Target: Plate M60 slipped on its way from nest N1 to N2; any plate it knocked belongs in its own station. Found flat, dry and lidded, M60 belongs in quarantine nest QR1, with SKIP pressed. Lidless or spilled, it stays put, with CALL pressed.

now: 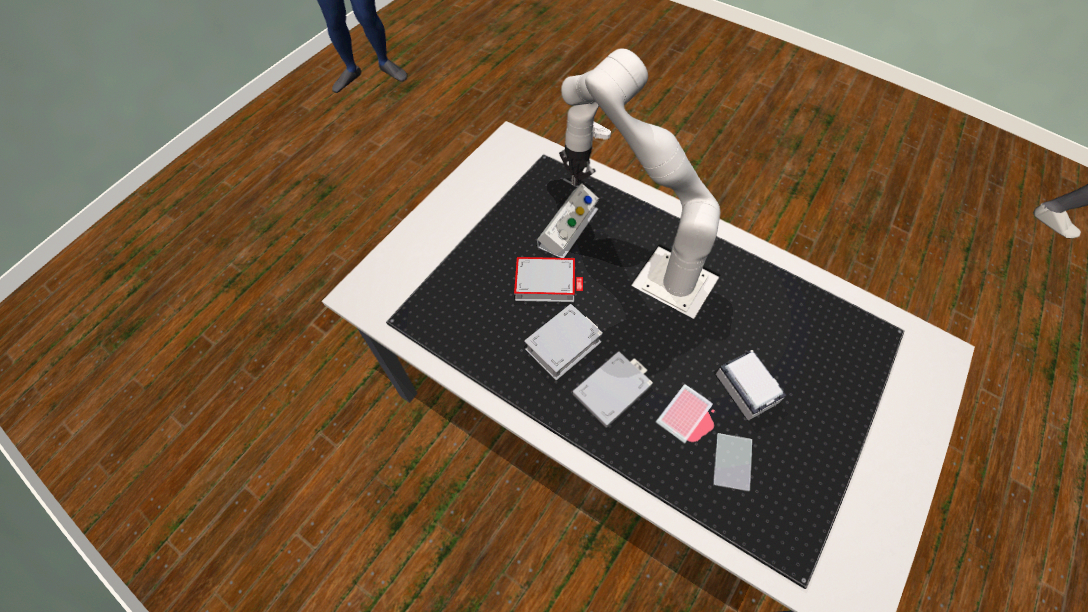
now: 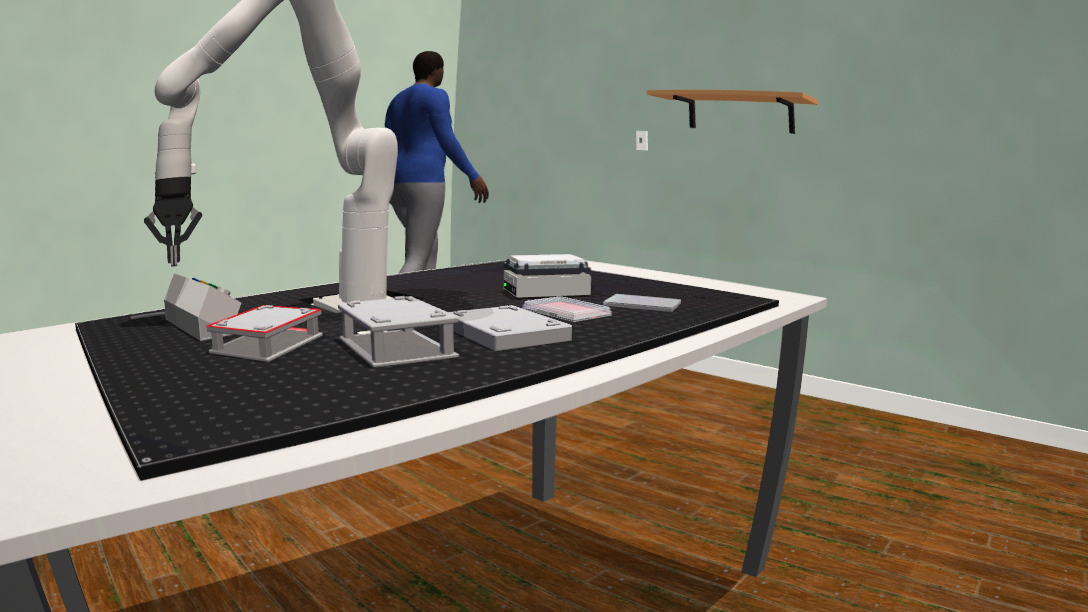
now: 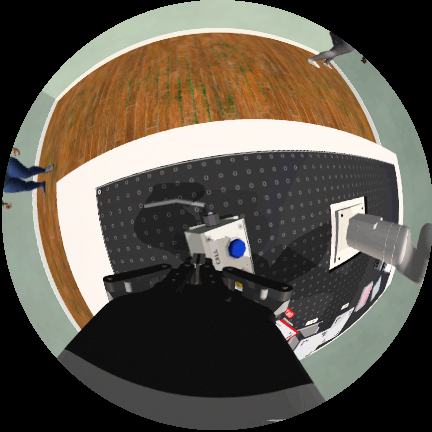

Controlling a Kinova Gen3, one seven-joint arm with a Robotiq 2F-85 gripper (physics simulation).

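Seen in the pictures: gripper, fingertip midpoint: [image 1: 575,184] [image 2: 174,266] [image 3: 198,261]; arm's base at its link origin: [image 1: 679,282] [image 2: 363,299] [image 3: 354,230].
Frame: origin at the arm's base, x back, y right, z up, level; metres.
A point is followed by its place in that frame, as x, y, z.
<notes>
A pink-welled plate [image 1: 684,411] @[-0.362, -0.150, 0.015] [image 2: 564,308] @[-0.380, -0.120, 0.016] [image 3: 365,296] @[-0.364, -0.159, 0.016] lies on the mat with a pink puddle [image 1: 701,427] @[-0.377, -0.203, 0.003] at its edge; its label is unreadable. A clear lid-like sheet [image 1: 732,462] @[-0.428, -0.301, 0.009] [image 2: 642,302] @[-0.433, -0.283, 0.010] lies flat, apart from it. The button box [image 2: 199,310] @[-0.072, 0.411, 0.049] [image 3: 199,245] @[0.125, 0.387, 0.077] has a blue button [image 1: 588,199] @[0.104, 0.341, 0.071] [image 3: 237,248] @[0.106, 0.342, 0.072] beside the word CALL, then yellow [image 1: 579,210] @[0.052, 0.345, 0.073], green [image 1: 571,222] @[0.001, 0.346, 0.072] and white [image 1: 563,234] @[-0.048, 0.347, 0.071] buttons. My gripper [image 1: 574,181] @[0.115, 0.390, 0.102] [image 2: 173,263] @[0.115, 0.390, 0.102] [image 3: 198,261] @[0.115, 0.390, 0.102] is shut and empty, above the box's blue-button end. The red-rimmed nest [image 1: 545,275] @[-0.179, 0.336, 0.042] [image 2: 266,318] @[-0.186, 0.337, 0.042] is empty.
A raised grey nest [image 1: 563,337] @[-0.334, 0.201, 0.054] [image 2: 398,312] @[-0.351, 0.208, 0.054] and a low grey nest [image 1: 610,388] @[-0.394, 0.038, 0.024] [image 2: 513,325] @[-0.424, 0.059, 0.024] stand between the red-rimmed nest and the pink plate. A device [image 2: 547,283] @[-0.260, -0.233, 0.030] bearing a white-topped item [image 1: 753,380] @[-0.235, -0.271, 0.071] stands on the other side of the plate. The arm's base plate [image 1: 650,285] @[-0.046, 0.070, -0.002] is behind them.
</notes>
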